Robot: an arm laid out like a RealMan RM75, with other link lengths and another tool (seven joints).
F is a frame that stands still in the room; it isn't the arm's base.
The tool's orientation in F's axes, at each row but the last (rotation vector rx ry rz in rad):
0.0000 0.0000 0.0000
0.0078 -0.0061 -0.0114
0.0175 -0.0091 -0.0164
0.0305 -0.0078 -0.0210
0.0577 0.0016 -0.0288
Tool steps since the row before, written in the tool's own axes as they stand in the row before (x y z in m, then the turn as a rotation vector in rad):
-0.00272 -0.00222 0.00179 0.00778 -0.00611 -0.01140
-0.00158 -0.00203 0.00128 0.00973 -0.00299 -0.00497
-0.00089 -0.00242 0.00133 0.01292 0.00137 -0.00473
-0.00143 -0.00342 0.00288 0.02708 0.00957 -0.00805
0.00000 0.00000 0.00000 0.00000 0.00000 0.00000
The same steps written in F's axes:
-0.00272 -0.00222 0.00179 0.00778 -0.00611 -0.01140
-0.00161 -0.00202 0.00125 0.00973 -0.00306 -0.00493
-0.00094 -0.00243 0.00128 0.01298 0.00124 -0.00459
-0.00152 -0.00348 0.00276 0.02734 0.00924 -0.00755
0.00000 0.00000 0.00000 0.00000 0.00000 0.00000

